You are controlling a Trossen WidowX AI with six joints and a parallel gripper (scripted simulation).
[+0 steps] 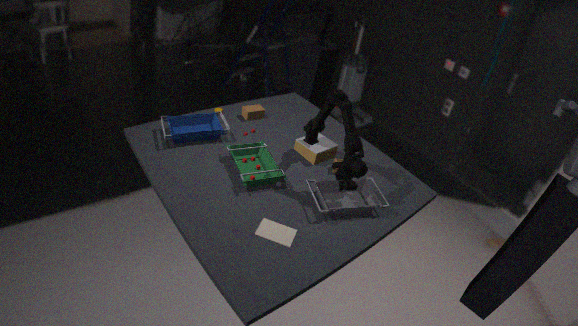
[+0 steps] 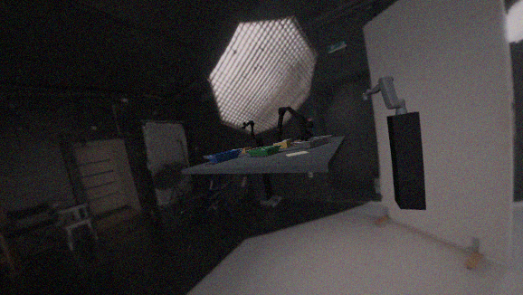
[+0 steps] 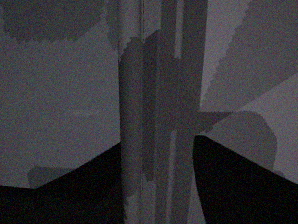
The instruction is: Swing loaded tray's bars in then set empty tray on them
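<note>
My gripper tip is now 4 cm short of the grey tray, 7 cm to the right of it and 3 cm below it. The rest, counted from my gripper tip: white card (44 cm ahead, 3 cm to the left, 1 cm below); then small tan box (13 cm behind, 11 cm to the right).
</note>
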